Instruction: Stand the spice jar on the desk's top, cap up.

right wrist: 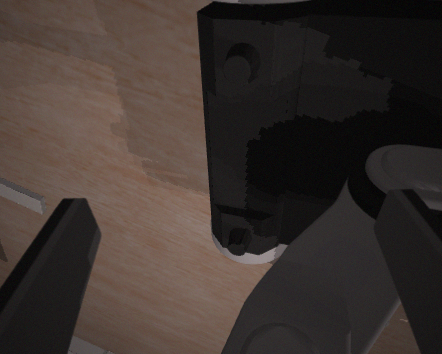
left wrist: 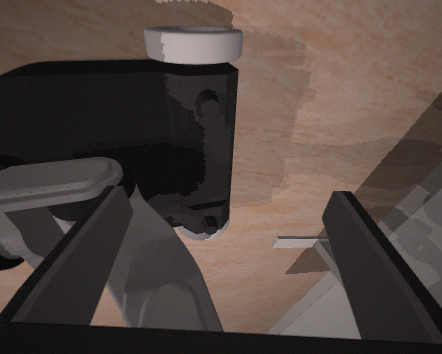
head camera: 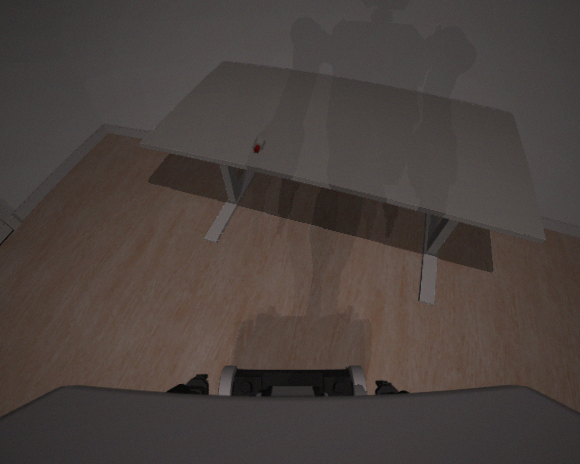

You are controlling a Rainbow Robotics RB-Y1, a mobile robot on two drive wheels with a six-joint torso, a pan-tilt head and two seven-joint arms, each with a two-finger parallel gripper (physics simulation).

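Observation:
The spice jar is small, with a pale body and a red cap. In the head view it lies on its side on the desk's top, left of the middle and close to the front edge, with its cap toward me. My left gripper is open, with no thing between its fingers, low beside my base. My right gripper is also open and empty, on the other side of my base. Both are well away from the jar, which does not show in either wrist view.
The desk stands ahead of my base, turned a little, its right front corner nearer me. Its left foot and right foot reach forward over the wooden floor. A wall is behind it. My dark base is beside both grippers.

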